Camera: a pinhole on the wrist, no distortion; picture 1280 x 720 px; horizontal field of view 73.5 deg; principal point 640.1 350.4 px. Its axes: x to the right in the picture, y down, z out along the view. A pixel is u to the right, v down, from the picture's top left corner.
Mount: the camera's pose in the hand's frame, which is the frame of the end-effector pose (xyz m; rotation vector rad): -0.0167 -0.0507 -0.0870 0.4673 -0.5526 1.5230
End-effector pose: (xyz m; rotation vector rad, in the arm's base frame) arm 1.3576 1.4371 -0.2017 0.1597 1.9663 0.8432
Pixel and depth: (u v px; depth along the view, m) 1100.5 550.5 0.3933
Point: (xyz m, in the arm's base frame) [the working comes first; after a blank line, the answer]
In the camera's frame: 0.2113 0.0918 0.3933

1.7393 1.4606 -0.2861
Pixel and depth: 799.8 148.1 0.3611
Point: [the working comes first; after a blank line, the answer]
In the camera's frame: 0.0673 -0.0852 0.3611

1.5794 1.4170 -0.4462
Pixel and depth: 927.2 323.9 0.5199
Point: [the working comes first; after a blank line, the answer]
In the camera's frame: 0.1742 -0.0161 0.5199

1.7767 1.4666 -0.4523
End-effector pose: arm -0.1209 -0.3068 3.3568 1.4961 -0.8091 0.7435
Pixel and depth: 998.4 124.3 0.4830
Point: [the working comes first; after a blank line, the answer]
In the camera's frame: 0.2019 -0.1274 0.4830

0.0751 -0.7299 3.2922
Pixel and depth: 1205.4 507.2 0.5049
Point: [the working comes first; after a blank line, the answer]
In the camera's frame: 0.3330 0.0924 0.5049

-0.1257 -0.8030 3.1498
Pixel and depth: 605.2 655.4 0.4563
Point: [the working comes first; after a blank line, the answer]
In the camera's frame: -0.0186 0.1624 0.4563

0.0526 -0.5353 2.9840
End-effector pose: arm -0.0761 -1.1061 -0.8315 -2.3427 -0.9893 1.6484
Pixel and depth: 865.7 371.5 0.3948
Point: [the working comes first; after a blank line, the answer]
In the camera's frame: 0.1039 0.0097 0.3948

-0.4299 -1.0489 -0.8189
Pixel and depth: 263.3 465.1 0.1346
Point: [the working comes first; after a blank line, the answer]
In the camera's frame: -0.0592 0.0180 0.1346

-0.1485 -0.9836 -0.7145
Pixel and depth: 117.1 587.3 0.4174
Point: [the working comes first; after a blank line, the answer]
In the camera's frame: -0.2547 0.1154 0.4174

-0.4022 -0.8147 -0.5279
